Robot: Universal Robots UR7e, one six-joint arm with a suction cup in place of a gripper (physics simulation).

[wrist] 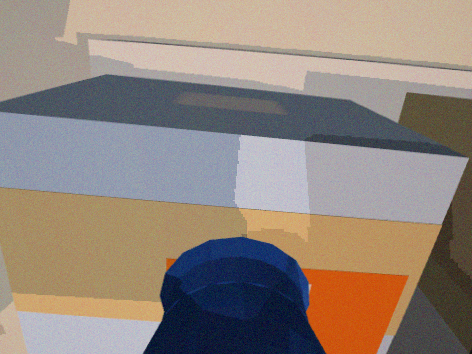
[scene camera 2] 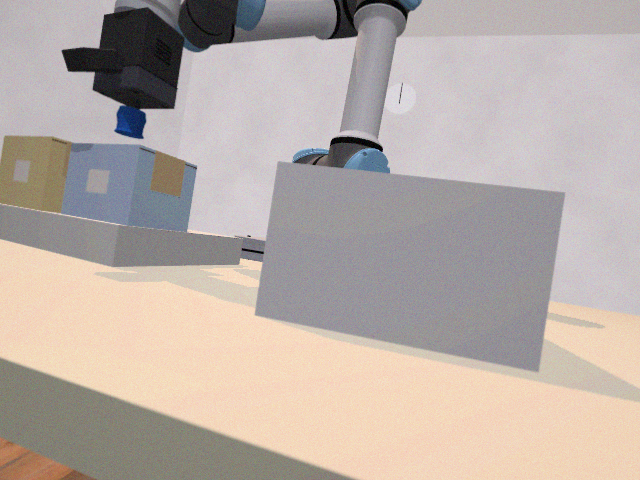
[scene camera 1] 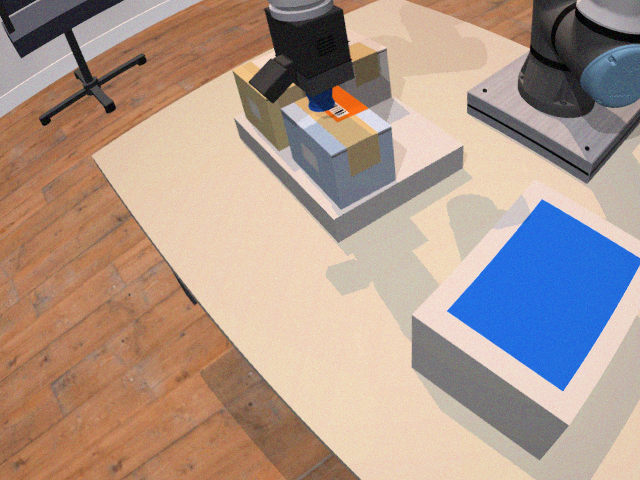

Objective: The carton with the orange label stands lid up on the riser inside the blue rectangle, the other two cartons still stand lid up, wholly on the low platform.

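Frame: origin at the arm's base, x left, y up, z ahead, level; millimetres.
Seen in the pictures: hand, tool point: (wrist: 235, 301) (scene camera 2: 129, 134) (scene camera 1: 321, 103); arm's base, link origin: (scene camera 1: 556, 92).
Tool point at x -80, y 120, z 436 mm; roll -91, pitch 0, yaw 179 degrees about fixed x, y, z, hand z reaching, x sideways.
Pixels of each thing's top centre, then the offset from my tool point to it. Level surfaces: height alone.
- carton with the orange label, top centre: (wrist: 216, 271) (scene camera 1: 333, 116) (scene camera 2: 136, 154) dz -12, dx +5, dy -24 mm
- tan carton, top centre: (scene camera 1: 271, 72) (scene camera 2: 59, 145) dz -3, dx -158, dy -18 mm
- grey carton, top centre: (scene camera 1: 341, 43) dz -136, dx -158, dy -19 mm
- blue rectangle, top centre: (scene camera 1: 554, 284) dz -52, dx +369, dy -50 mm
- riser, top centre: (scene camera 1: 554, 284) (scene camera 2: 399, 201) dz -52, dx +369, dy -50 mm
- table, surface height: dy -170 mm
The carton with the orange label (scene camera 1: 315, 160) (scene camera 2: 116, 186) (wrist: 115, 155) is pale blue and stands lid up at the near corner of the low platform (scene camera 1: 429, 149) (scene camera 2: 175, 248) (wrist: 200, 57). My suction cup (scene camera 1: 320, 107) (scene camera 2: 129, 135) (wrist: 235, 280) is blue, open and holding nothing. It is over this lid, partly covering the label in the wrist view; scene camera 2 shows a small gap beneath it. A tan carton (scene camera 1: 263, 116) (scene camera 2: 31, 173) (wrist: 435, 112) and a grey carton (scene camera 1: 379, 77) stand on the platform behind, both partly hidden. The blue rectangle (scene camera 1: 547, 294) lies on top of the riser (scene camera 1: 480, 392) (scene camera 2: 413, 258).
The arm's base plate (scene camera 1: 547, 124) stands at the back right on the table (scene camera 1: 248, 232) (scene camera 2: 170, 356). The riser is taller than the platform and stands apart from it. A dark stand (scene camera 1: 90, 87) is on the floor beyond the table.
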